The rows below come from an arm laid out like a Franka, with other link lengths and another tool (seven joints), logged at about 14 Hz.
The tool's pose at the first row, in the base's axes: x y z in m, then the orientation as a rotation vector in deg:
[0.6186 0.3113 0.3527 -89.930 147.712 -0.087]
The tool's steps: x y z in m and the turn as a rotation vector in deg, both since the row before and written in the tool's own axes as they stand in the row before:
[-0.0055 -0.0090 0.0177 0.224 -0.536 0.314]
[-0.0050 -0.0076 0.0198 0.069 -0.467 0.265]
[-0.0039 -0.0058 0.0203 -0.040 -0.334 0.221]
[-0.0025 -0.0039 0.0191 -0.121 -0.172 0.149]
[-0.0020 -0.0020 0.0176 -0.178 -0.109 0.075]
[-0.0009 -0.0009 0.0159 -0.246 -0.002 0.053]
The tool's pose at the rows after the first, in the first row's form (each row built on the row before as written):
[0.6309 0.3131 0.3363 -89.235 147.462 0.074]
[0.6421 0.3153 0.3178 -88.684 147.286 0.375]
[0.6514 0.3175 0.2986 -88.281 147.218 0.707]
[0.6583 0.3194 0.2803 -88.063 147.248 1.011]
[0.6631 0.3217 0.2633 -87.984 147.290 1.332]
[0.6662 0.3235 0.2477 -88.000 147.423 1.657]

